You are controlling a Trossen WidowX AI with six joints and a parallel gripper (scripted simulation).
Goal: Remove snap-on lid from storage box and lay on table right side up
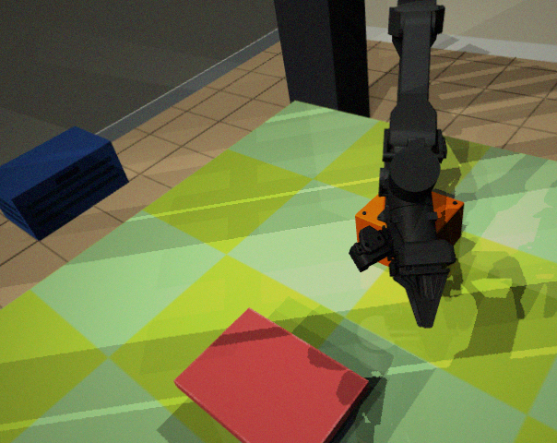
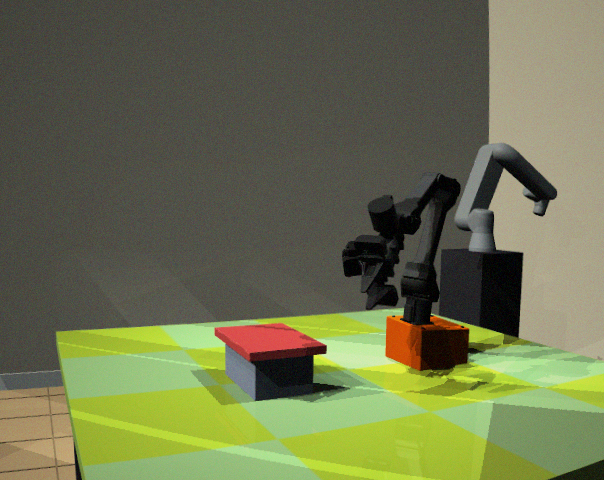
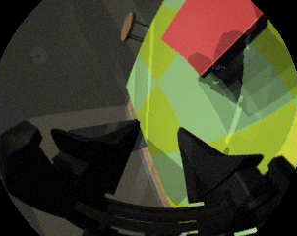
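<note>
The red lid lies 130 mm ahead of my gripper tip, 180 mm to the right of it and 100 mm below it. From my gripper tip the other things lie so: grey-blue storage box 130 mm ahead, 180 mm to the right, 150 mm below.
</note>
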